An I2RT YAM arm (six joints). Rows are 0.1 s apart.
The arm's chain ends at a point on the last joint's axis. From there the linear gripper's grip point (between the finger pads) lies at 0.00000 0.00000 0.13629 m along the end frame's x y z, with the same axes.
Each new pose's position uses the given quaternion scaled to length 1; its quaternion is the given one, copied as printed.
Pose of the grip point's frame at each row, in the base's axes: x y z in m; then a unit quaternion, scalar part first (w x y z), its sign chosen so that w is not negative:
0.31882, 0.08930, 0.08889, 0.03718, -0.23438, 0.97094, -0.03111
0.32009, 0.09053, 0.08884, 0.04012, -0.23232, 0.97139, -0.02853
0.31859, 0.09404, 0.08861, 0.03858, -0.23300, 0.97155, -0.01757
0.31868, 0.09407, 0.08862, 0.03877, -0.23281, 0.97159, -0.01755
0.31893, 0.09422, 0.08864, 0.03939, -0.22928, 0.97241, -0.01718
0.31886, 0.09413, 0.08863, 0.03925, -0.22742, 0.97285, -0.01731
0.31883, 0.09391, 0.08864, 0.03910, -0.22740, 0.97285, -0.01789
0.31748, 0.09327, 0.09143, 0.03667, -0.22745, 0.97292, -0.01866
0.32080, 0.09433, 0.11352, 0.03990, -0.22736, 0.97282, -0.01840
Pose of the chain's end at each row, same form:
0.30699, 0.09516, 0.22454, 0.03718, -0.23438, 0.97094, -0.03111
0.30766, 0.09554, 0.22447, 0.04012, -0.23232, 0.97139, -0.02853
0.30726, 0.09624, 0.22441, 0.03858, -0.23300, 0.97155, -0.01757
0.30730, 0.09626, 0.22442, 0.03877, -0.23281, 0.97159, -0.01755
0.30742, 0.09631, 0.22443, 0.03939, -0.22928, 0.97241, -0.01718
0.30738, 0.09629, 0.22442, 0.03925, -0.22742, 0.97285, -0.01731
0.30735, 0.09623, 0.22443, 0.03910, -0.22740, 0.97285, -0.01789
0.30660, 0.09595, 0.22726, 0.03667, -0.22745, 0.97292, -0.01866
0.30908, 0.09674, 0.24928, 0.03990, -0.22736, 0.97282, -0.01840

